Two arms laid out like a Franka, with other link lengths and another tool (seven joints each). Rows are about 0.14 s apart.
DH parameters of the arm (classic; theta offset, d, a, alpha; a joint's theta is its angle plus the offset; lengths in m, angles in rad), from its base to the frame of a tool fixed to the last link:
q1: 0 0.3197 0 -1.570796
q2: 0 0 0 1.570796
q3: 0 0.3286 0.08 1.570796
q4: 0 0 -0.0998 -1.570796
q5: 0 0.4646 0 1.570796
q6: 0 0 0.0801 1.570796
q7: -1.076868 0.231 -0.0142 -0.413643
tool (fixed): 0 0.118 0 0
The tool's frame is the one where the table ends.
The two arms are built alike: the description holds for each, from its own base.
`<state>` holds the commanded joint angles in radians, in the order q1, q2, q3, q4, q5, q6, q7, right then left.
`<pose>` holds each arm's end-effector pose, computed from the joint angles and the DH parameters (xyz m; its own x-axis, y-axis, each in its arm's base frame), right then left.
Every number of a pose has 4 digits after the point.
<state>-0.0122 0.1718 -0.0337 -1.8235 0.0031 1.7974 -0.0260 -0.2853 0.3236 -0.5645 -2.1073 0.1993 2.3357 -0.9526</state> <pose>0.6443 -0.0633 0.1743 0.4834 0.8706 -0.0913 0.8601 -0.4529 0.2347 0.4458 -0.5064 0.0017 0.4898 0.8717 -0.0146 0.8155 -0.4521 0.3612</pose>
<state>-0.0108 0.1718 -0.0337 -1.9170 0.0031 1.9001 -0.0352 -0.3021 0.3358 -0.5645 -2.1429 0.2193 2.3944 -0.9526</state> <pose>0.6366 -0.0620 0.1318 0.4753 0.8756 -0.0858 0.8625 -0.4444 0.2421 0.4301 -0.5135 -0.0158 0.5207 0.8535 -0.0209 0.7958 -0.4763 0.3740</pose>
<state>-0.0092 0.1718 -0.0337 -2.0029 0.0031 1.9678 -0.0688 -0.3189 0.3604 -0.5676 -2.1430 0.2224 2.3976 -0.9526</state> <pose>0.6174 -0.0592 0.0923 0.4435 0.8920 -0.0876 0.8814 -0.4163 0.2233 0.4127 -0.5203 -0.0288 0.5388 0.8420 -0.0276 0.7925 -0.4955 0.3555</pose>
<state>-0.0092 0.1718 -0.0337 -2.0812 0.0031 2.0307 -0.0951 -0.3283 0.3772 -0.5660 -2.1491 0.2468 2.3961 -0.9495</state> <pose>0.5972 -0.0576 0.0577 0.4193 0.9035 -0.0887 0.8950 -0.3950 0.2073 0.4025 -0.5169 -0.0413 0.5644 0.8254 -0.0155 0.7790 -0.5263 0.3408</pose>
